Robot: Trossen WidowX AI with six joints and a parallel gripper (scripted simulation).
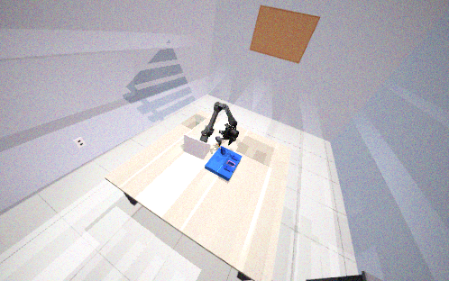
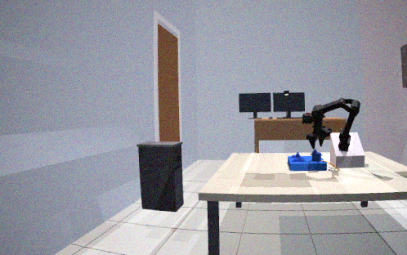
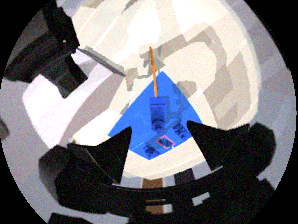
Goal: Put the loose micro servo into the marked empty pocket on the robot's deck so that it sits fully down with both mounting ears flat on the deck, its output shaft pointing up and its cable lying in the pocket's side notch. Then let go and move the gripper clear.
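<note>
My gripper tip is 20 mm short of the blue deck, 80 mm to the left of it and 110 mm above it.
</note>
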